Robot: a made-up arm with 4 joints.
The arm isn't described. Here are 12 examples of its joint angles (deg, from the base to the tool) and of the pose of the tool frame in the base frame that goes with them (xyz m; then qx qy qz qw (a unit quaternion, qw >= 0)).
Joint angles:
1: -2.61 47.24 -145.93 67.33
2: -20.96 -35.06 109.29 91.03
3: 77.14 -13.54 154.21 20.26
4: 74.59 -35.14 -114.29 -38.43
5: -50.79 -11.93 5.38 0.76
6: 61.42 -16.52 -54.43 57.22
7: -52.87 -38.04 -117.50 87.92
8: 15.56 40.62 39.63 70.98
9: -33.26 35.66 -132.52 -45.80
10: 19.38 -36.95 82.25 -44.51
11: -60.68 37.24 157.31 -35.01
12: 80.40 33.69 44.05 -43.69
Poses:
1: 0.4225 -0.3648 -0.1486 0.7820 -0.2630 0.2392 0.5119
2: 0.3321 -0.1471 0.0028 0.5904 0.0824 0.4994 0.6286
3: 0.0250 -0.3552 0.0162 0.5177 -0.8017 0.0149 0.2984
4: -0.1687 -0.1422 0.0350 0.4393 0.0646 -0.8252 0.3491
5: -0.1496 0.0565 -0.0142 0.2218 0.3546 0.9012 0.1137
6: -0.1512 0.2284 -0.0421 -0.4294 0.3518 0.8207 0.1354
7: -0.3929 -0.3998 0.0333 0.1803 -0.7173 0.0267 0.6725
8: -0.0804 0.1717 0.1066 0.0157 -0.3701 -0.9249 0.0855
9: 0.1988 -0.1859 0.0659 -0.2783 -0.1877 -0.1897 0.9227
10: -0.1090 0.0637 0.1576 -0.2078 -0.6517 0.2530 0.6842
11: 0.1509 -0.1125 0.0031 -0.0939 -0.0817 0.4520 0.8833
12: -0.0397 -0.1974 0.0286 0.2319 0.8557 -0.4298 0.1715
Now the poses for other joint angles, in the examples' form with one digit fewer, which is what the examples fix.
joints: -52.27 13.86 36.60 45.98
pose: -0.068 0.120 -0.133 0.341 0.578 0.740 0.049
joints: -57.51 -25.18 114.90 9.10
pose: 0.114 -0.071 0.071 -0.041 0.019 0.496 0.867
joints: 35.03 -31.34 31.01 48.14
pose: 0.066 0.151 0.315 0.146 -0.074 0.896 0.412
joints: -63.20 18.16 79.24 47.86
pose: 0.137 0.050 -0.207 0.450 0.531 0.633 0.340
